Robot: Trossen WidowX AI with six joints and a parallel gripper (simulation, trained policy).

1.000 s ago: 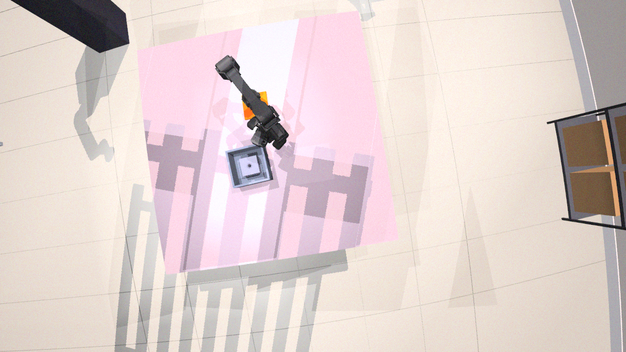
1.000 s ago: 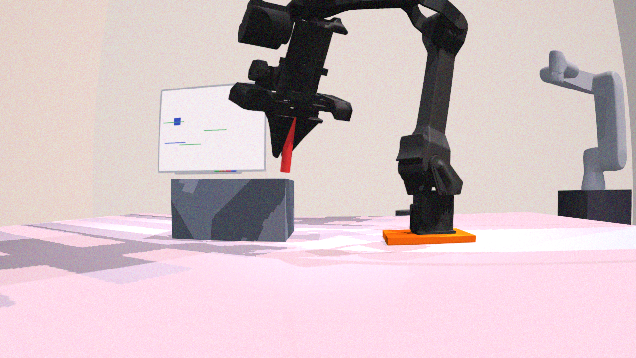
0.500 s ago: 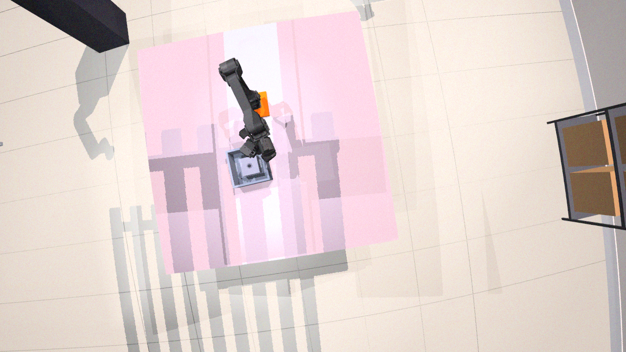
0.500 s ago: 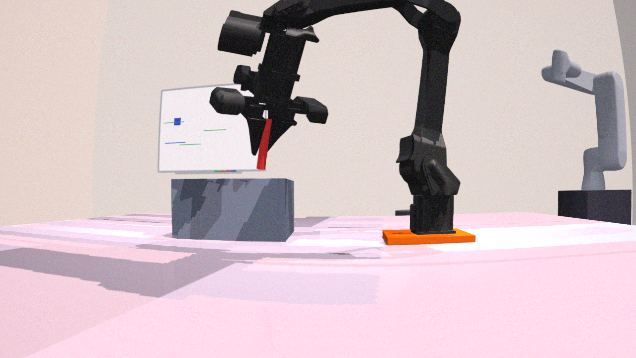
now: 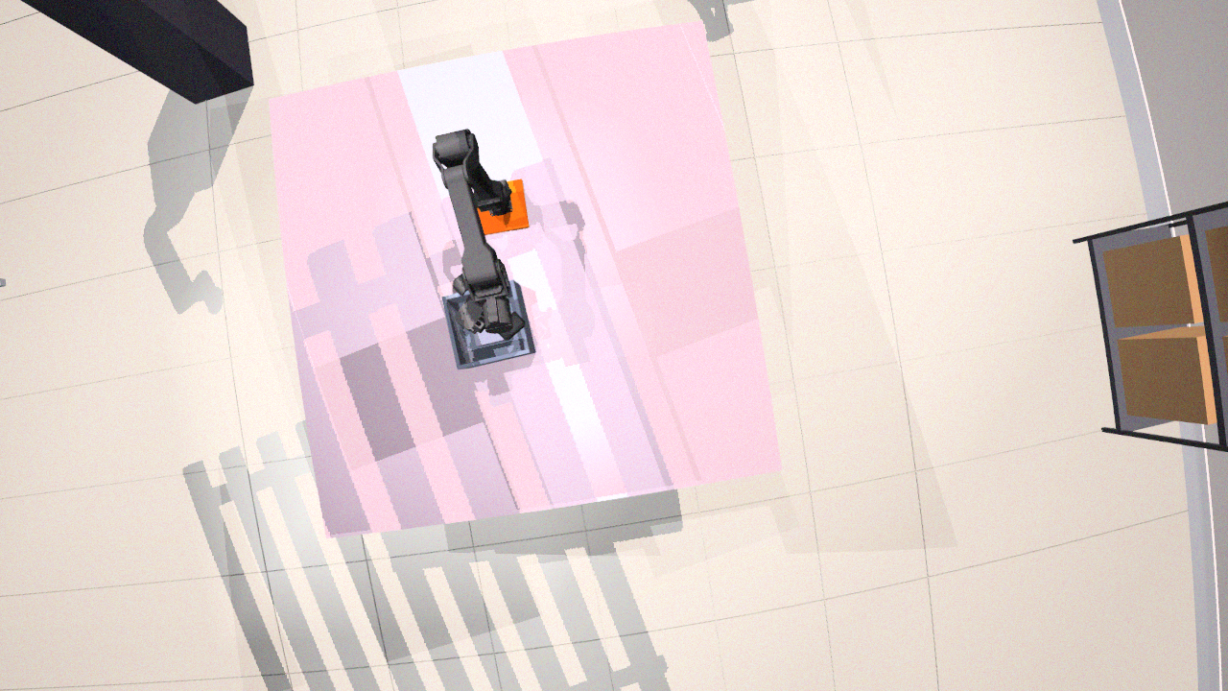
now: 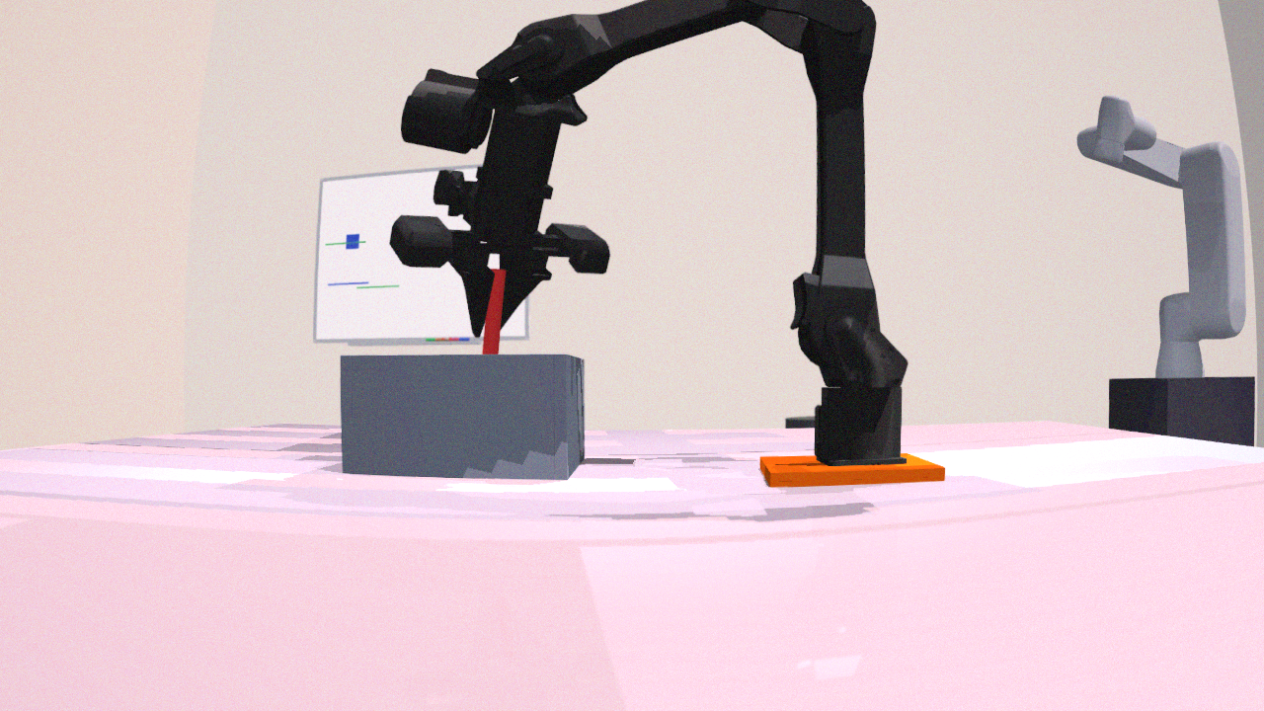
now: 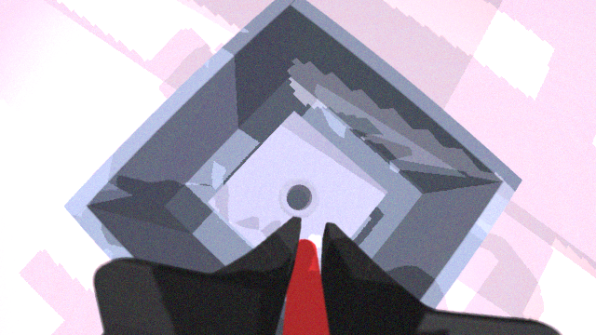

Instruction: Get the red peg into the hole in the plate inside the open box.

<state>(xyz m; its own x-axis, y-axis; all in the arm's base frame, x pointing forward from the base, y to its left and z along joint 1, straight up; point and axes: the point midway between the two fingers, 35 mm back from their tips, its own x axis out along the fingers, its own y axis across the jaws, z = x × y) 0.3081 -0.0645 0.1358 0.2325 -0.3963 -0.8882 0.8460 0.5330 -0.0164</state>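
The red peg lies 1 cm behind my gripper tip, 2 cm to the left of it and 2 cm above it. The rest, counted from my gripper tip: plate 1 cm ahead, 1 cm to the right, 7 cm below; then grey box 1 cm ahead, 1 cm to the right, 9 cm below.
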